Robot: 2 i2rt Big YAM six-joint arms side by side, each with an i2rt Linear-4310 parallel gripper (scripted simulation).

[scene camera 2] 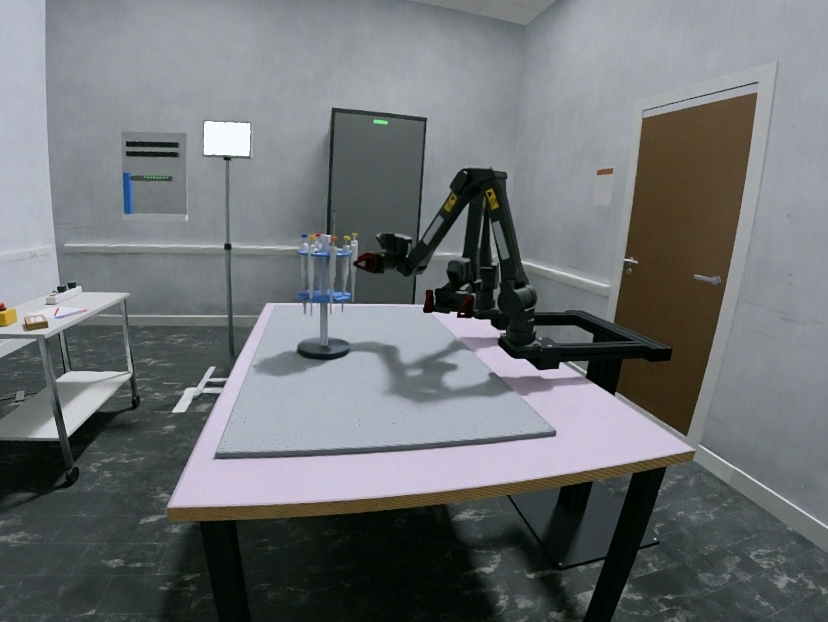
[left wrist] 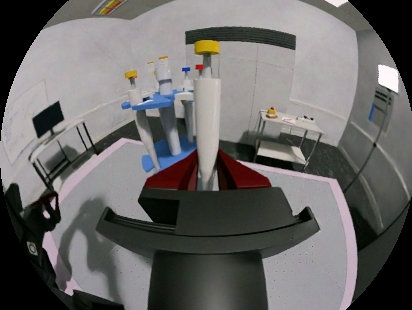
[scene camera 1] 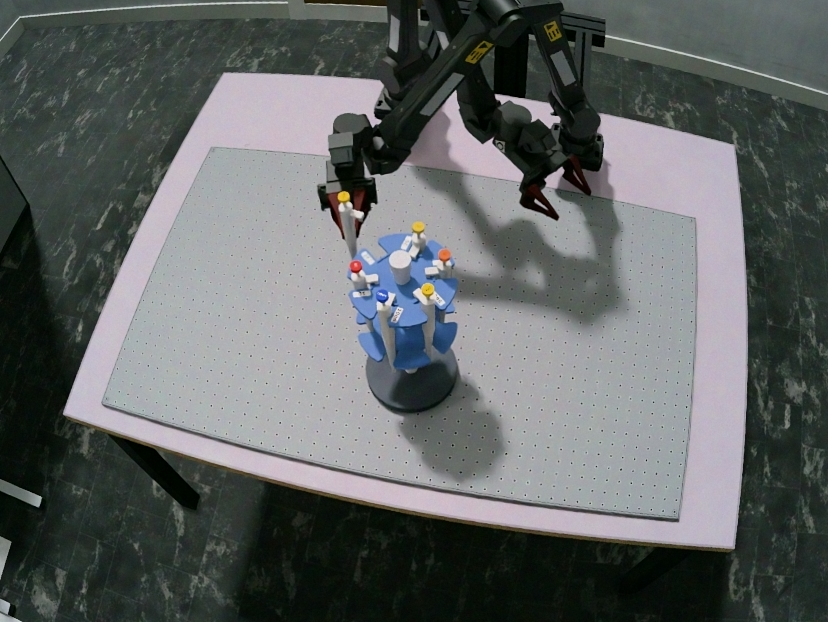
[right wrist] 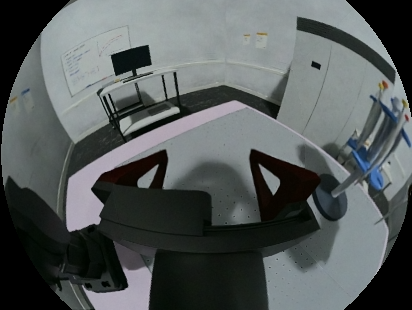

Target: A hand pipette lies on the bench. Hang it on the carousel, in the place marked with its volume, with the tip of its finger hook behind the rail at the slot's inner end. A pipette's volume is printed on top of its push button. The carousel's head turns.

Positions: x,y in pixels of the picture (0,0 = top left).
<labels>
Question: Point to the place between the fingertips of the right gripper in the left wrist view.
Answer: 48,197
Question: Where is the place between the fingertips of the right gripper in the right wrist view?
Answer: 208,153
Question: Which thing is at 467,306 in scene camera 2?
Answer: The right gripper.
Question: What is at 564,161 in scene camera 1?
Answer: The right gripper.
</labels>
